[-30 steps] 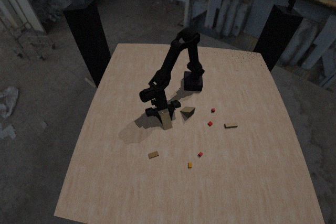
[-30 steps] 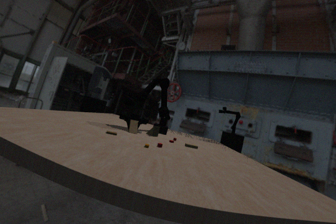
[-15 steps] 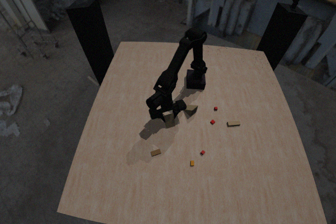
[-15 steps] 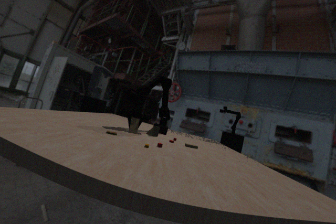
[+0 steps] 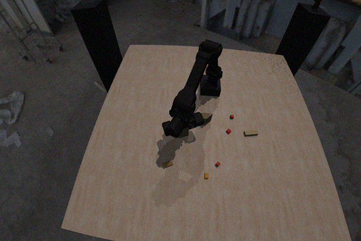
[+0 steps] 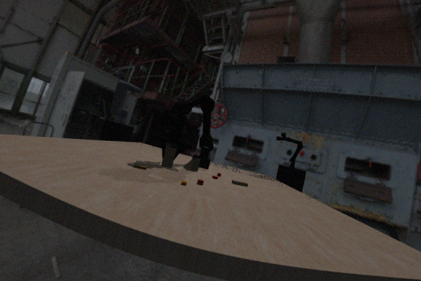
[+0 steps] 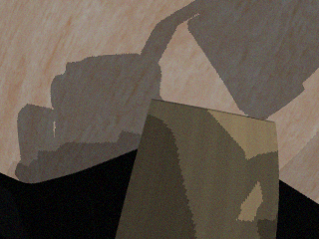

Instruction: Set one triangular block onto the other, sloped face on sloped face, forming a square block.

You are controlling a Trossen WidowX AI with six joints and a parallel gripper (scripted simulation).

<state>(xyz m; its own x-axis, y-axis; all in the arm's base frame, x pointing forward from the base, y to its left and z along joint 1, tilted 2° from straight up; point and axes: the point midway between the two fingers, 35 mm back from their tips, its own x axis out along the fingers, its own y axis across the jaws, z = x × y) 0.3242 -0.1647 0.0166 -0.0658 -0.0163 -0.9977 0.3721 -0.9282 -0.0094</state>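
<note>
The triangular block lies 1 cm behind my gripper tip and 1 cm above it. Round my gripper tip: tan flat block 37 cm to the left, 3 cm below, 1 cm behind; brown flat block 16 cm ahead, 6 cm to the right, 3 cm below; small yellow cube 21 cm ahead, 12 cm to the left, 3 cm below.
</note>
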